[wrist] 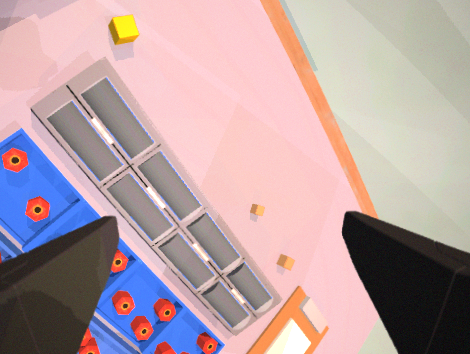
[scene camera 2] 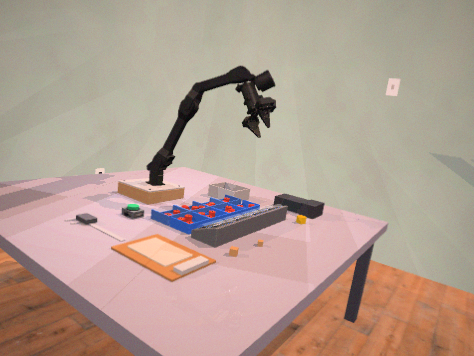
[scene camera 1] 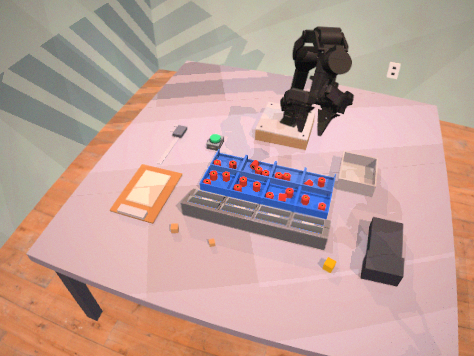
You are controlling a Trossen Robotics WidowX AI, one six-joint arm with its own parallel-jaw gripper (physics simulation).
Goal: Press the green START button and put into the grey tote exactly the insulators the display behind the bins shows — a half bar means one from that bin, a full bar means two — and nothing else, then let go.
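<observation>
My gripper point(scene camera 1: 311, 132) point(scene camera 2: 264, 131) point(wrist: 232, 225) is open and empty, high above the table. The green START button point(scene camera 1: 216, 138) point(scene camera 2: 133, 206) stands left of the bins. Red insulators point(scene camera 1: 213, 175) point(scene camera 2: 228, 209) point(wrist: 37, 209) lie in the blue bins point(scene camera 1: 320, 212) point(scene camera 2: 172, 223) point(wrist: 50, 180), some upright, some tipped. The long grey display point(scene camera 1: 250, 223) point(scene camera 2: 240, 231) point(wrist: 95, 77) runs along the bins; its panes look plain grey in the wrist view, with small white marks between them, and I see no lit bars. The grey tote point(scene camera 1: 357, 187) point(scene camera 2: 217, 191), right of the bins, looks empty.
A black block point(scene camera 1: 385, 250) point(scene camera 2: 300, 204) and a yellow cube point(scene camera 1: 329, 264) point(scene camera 2: 301, 219) point(wrist: 124, 29) sit right of the display. Two small orange cubes point(scene camera 1: 174, 228) point(scene camera 2: 234, 251) point(wrist: 285, 261) lie near an orange board point(scene camera 1: 164, 194) point(scene camera 2: 122, 247) point(wrist: 280, 317). A grey-headed tool point(scene camera 1: 180, 131) point(scene camera 2: 86, 218) lies left of the button.
</observation>
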